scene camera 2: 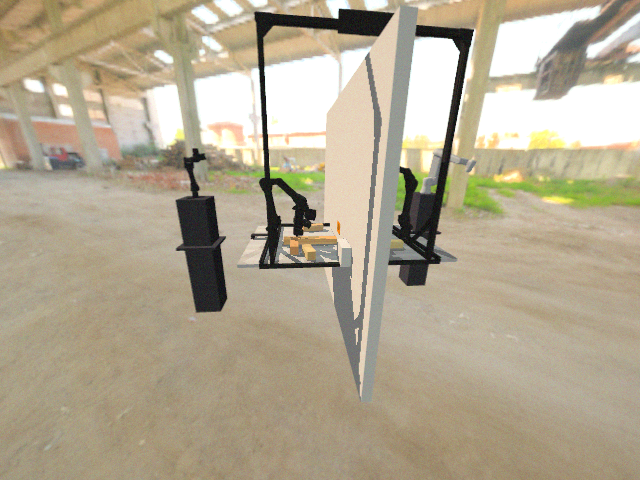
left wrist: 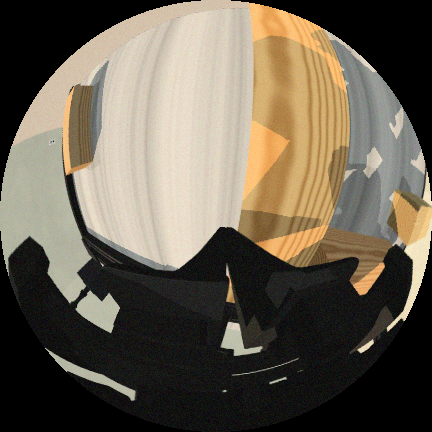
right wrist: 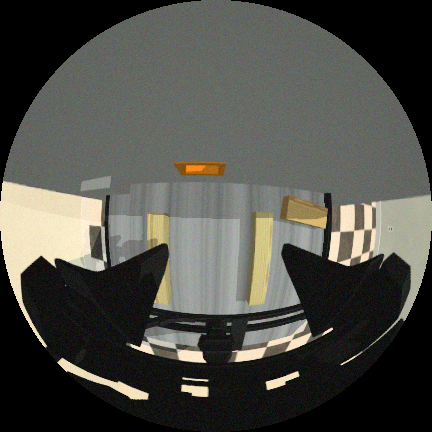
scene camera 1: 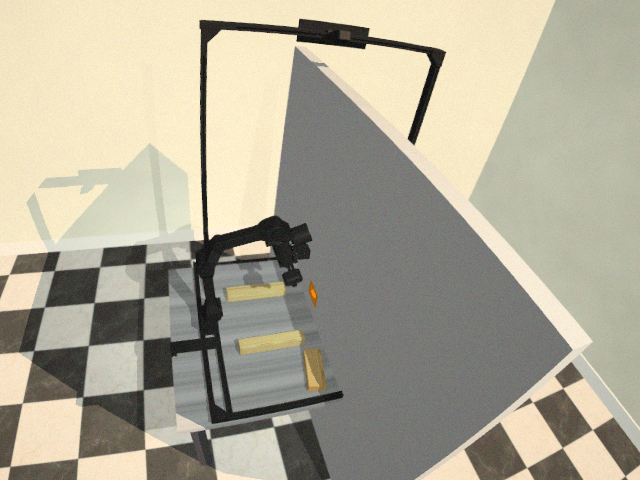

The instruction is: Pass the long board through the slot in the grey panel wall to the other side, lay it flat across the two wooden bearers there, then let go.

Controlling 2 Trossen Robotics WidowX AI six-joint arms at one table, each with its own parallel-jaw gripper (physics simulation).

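Frame: origin at the left arm's base, x ahead, y up, z right, level; metres.
Seen in the pictures: left gripper, fingertip midpoint: (scene camera 2: pixel 297 236) (left wrist: pixel 224 232); right gripper, fingertip midpoint: (right wrist: pixel 227 250); right arm's base at its link origin: (scene camera 2: pixel 404 236) (right wrist: pixel 215 325) (scene camera 1: pixel 208 328).
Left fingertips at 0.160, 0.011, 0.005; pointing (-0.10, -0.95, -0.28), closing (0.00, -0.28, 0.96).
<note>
A point is followed by its place in that frame, as x, y, z.
The long board (scene camera 2: pixel 317 240) {0.291, 0.006, 0.074} (left wrist: pixel 300 110) {0.243, 0.016, 0.040} lies low over the table, one end close to the grey panel wall (scene camera 1: pixel 387 248) {0.482, 0.648, -0.298} (scene camera 2: pixel 351 155) {0.433, 0.522, 0.297} (right wrist: pixel 215 90) {0.482, 0.272, 0.017}. The orange-edged slot (scene camera 1: pixel 313 293) {0.472, 0.059, 0.063} (scene camera 2: pixel 338 227) {0.437, 0.073, 0.010} (right wrist: pixel 216 169) {0.475, 0.059, 0.012} is in the wall. My left gripper (scene camera 2: pixel 298 233) {0.160, 0.011, 0.006} (left wrist: pixel 224 232) {0.160, 0.011, 0.006} is shut and empty, its tips at the board's left edge in the left wrist view; contact cannot be told. My right gripper (scene camera 1: pixel 292 280) {0.603, 0.244, 0.005} (right wrist: pixel 227 250) {0.603, 0.244, 0.005} is open and empty on the other side, above the table near the slot. Two pale wooden bearers (scene camera 1: pixel 255 291) {0.703, 0.025, 0.140} (scene camera 1: pixel 269 342) {0.698, 0.025, -0.119} (right wrist: pixel 158 225) {0.600, 0.025, 0.146} (right wrist: pixel 261 257) {0.671, 0.025, -0.105} lie parallel there.
A loose wooden block (scene camera 1: pixel 314 369) {0.561, 0.019, -0.263} (right wrist: pixel 305 212) {0.556, 0.019, -0.238} lies near the wall beyond one bearer. On the board's side, several blocks (scene camera 2: pixel 294 246) {0.144, 0.031, 0.243} (scene camera 2: pixel 309 251) {0.225, 0.031, 0.325} (left wrist: pixel 79 127) {0.275, 0.002, -0.224} (left wrist: pixel 410 217) lie around the board. A brown block (left wrist: pixel 355 247) {0.165, 0.011, 0.123} is close beside it. A black frame (scene camera 1: pixel 204 129) {0.884, 0.665, 0.342} (scene camera 2: pixel 264 103) {0.033, 0.718, 0.379} surrounds the tables.
</note>
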